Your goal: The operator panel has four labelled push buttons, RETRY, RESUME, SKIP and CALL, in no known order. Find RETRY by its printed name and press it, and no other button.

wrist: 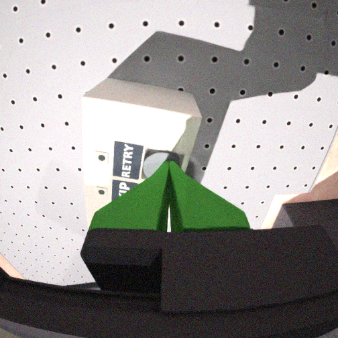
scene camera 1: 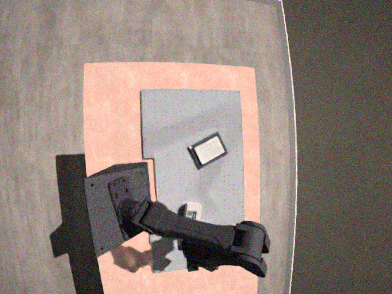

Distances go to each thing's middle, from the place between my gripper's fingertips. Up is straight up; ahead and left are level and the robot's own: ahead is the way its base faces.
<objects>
Right now my hand is 40 mm short of the operator panel [wrist: 121, 120], 30 mm to the right of it and 30 mm above it.
</objects>
